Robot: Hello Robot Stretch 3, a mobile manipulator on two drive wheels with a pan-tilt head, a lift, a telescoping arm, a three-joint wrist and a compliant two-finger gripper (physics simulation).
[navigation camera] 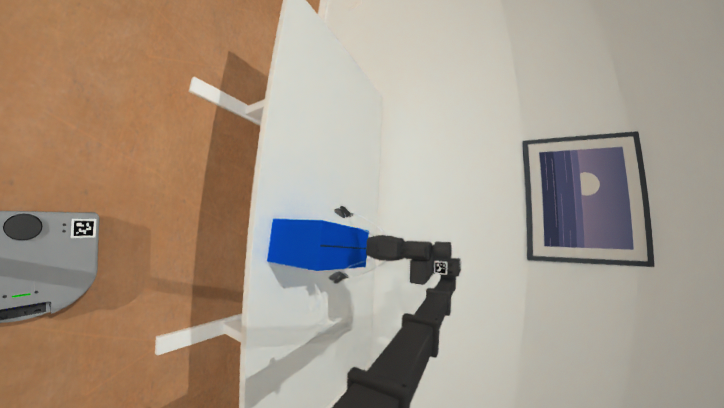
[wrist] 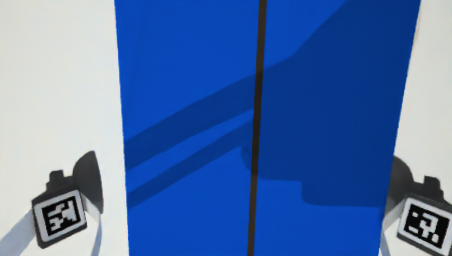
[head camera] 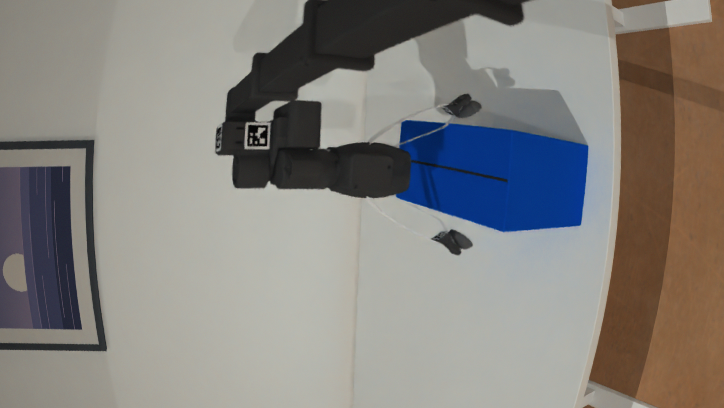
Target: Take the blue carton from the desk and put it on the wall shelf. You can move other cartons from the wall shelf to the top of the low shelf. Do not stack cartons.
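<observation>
The blue carton [head camera: 537, 187] [navigation camera: 296, 245] [wrist: 190, 65] stands on the white desk [head camera: 455, 324] [navigation camera: 314, 131]. A thin dark line runs along its top. My gripper [head camera: 458, 173] [navigation camera: 340, 244] [wrist: 237, 174] is open at the wall-side part of the carton, pointing down, with one finger on each side of it. In the wrist view a gap shows between the left finger and the carton, while the right finger is at the carton's right edge; whether it touches is unclear. The gripper body hides part of the carton's top in the head view. The wall shelf and low shelf do not show.
The wall [head camera: 227, 304] [navigation camera: 450, 126] stands behind the desk, with a framed picture [head camera: 93, 243] [navigation camera: 526, 202] on it. My arm [head camera: 344, 38] [navigation camera: 400, 359] reaches over the desk. White desk legs [navigation camera: 217, 98] [navigation camera: 189, 337] stand on the brown floor near my base [navigation camera: 50, 253].
</observation>
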